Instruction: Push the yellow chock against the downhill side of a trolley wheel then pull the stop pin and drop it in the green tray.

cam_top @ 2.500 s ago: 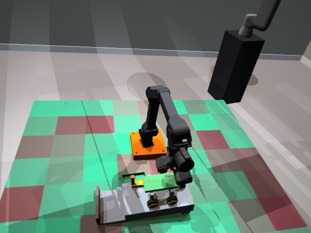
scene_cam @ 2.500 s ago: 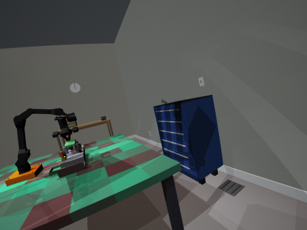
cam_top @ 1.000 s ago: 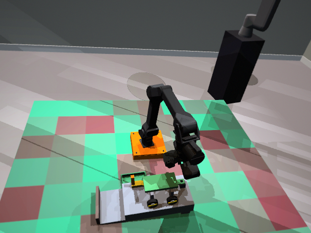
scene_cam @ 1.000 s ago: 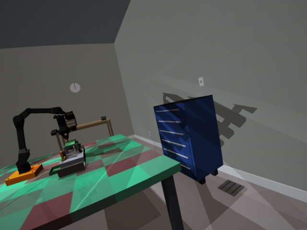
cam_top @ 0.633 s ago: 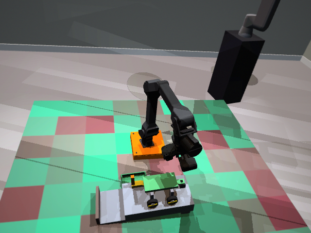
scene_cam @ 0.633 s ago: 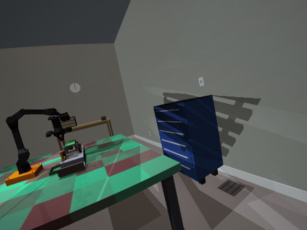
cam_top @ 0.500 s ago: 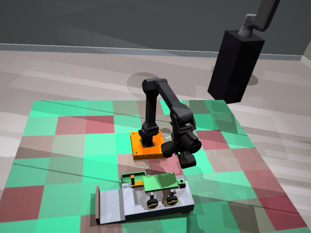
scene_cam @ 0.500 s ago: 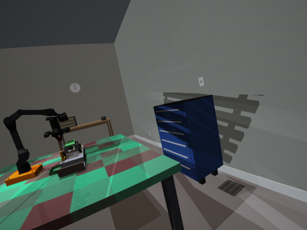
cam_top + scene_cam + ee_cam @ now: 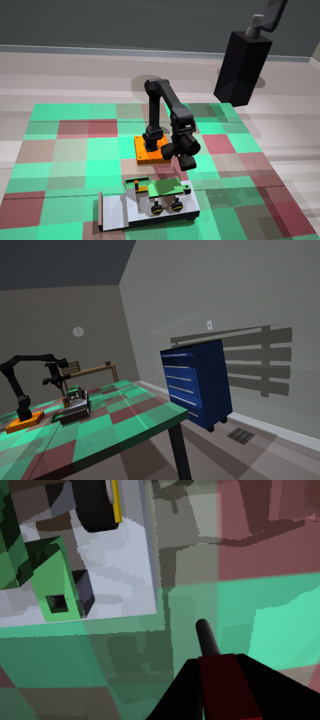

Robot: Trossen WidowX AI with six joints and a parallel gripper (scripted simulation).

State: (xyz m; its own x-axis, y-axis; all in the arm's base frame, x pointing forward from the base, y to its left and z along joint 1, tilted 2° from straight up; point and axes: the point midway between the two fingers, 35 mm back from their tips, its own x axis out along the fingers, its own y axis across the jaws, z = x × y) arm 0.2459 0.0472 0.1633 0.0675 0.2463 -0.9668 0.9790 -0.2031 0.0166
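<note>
Now: the green tray 60 mm behind my gripper tip, 180 mm to the right of it and 180 mm below it. Round my gripper tip: red-headed stop pin right at my gripper tip; grey ramp 80 mm ahead, 130 mm to the right, 120 mm below; trolley 80 mm ahead, 120 mm to the right, 60 mm below.
</note>
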